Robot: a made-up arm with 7 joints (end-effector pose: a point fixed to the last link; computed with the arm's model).
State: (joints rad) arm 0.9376 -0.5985 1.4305 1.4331 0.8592 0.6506 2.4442
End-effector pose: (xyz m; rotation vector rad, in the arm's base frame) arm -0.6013 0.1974 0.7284 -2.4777 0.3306 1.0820
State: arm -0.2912 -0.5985 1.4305 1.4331 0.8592 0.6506 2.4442
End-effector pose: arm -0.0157 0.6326 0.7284 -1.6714 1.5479 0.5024
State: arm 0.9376 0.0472 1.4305 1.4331 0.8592 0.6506 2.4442
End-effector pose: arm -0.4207 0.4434 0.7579 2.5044 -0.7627 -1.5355
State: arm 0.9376 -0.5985 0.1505 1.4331 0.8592 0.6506 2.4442
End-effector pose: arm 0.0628 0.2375 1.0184 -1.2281 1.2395 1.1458
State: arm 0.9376 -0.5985 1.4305 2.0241 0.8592 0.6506 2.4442
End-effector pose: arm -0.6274 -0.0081 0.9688 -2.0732 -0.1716 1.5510
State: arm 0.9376 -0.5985 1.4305 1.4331 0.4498 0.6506 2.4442
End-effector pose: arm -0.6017 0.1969 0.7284 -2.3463 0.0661 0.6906
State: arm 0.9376 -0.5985 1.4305 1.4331 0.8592 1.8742 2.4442
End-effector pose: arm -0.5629 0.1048 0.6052 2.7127 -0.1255 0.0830
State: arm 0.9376 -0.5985 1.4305 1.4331 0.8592 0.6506 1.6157
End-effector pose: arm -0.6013 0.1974 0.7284 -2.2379 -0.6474 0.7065
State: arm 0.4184 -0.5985 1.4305 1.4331 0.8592 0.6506 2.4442
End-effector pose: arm -0.4241 0.4697 0.7284 -2.2019 0.9109 0.8556
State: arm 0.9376 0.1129 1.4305 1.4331 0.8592 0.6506 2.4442
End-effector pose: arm -0.4025 0.4681 0.7497 2.4298 -0.7871 -1.5384
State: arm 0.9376 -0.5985 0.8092 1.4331 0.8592 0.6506 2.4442
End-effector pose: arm -0.3069 0.3236 0.9166 -1.9045 0.8390 1.1631
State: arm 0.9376 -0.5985 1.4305 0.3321 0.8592 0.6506 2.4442
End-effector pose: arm -0.2295 0.2296 0.2974 -2.7614 1.2794 -0.1063
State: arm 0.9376 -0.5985 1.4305 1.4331 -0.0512 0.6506 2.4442
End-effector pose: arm -0.6023 0.1964 0.7281 -2.1069 -0.2189 0.2438
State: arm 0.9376 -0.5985 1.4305 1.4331 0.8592 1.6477 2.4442
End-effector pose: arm -0.5793 0.1281 0.6179 2.8621 -0.1767 -0.1495
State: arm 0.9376 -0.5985 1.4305 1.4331 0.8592 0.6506 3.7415
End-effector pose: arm -0.6013 0.1974 0.7284 1.9184 -1.9028 -1.3091
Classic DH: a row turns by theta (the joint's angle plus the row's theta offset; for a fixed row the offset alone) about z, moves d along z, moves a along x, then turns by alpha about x. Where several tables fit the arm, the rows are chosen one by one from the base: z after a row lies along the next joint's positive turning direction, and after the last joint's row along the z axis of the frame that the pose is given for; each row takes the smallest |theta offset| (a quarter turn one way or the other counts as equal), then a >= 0, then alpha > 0; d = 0 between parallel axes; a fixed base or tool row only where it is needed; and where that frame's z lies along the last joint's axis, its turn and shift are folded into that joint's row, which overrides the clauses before.
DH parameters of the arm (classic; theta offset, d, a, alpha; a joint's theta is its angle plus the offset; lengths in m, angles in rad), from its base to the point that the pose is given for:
joint 1: 0 0.287 0 -1.5708
joint 2: 0 0 0 1.5708
joint 3: 0 0.459 0.063 1.5708
joint 4: 0 0 0.09 1.5708
joint 5: 0 0.399 0 1.5708
joint 6: 0 0 0.085 -1.5708
joint 7: 0 0.109 0 0

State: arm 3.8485 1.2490 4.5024 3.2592 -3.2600 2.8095 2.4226
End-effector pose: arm -0.4462 -0.6071 0.4782 0.6371 2.0205 1.0073
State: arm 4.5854 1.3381 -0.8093 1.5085 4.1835 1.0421 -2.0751
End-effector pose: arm -0.5365 -0.5512 0.0426 -0.4159 -1.3019 0.9435
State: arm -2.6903 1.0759 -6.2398 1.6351 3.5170 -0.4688 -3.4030
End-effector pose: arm -0.5580 -0.3465 0.0497 0.6127 -3.0002 0.3523
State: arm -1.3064 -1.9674 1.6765 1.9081 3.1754 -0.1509 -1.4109
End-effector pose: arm 0.3692 0.6616 -0.0046 -2.2096 -0.6572 -1.9268
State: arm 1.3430 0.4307 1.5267 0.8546 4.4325 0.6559 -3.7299
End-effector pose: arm -0.4921 0.2095 0.4358 -1.5038 -1.6507 -0.0168
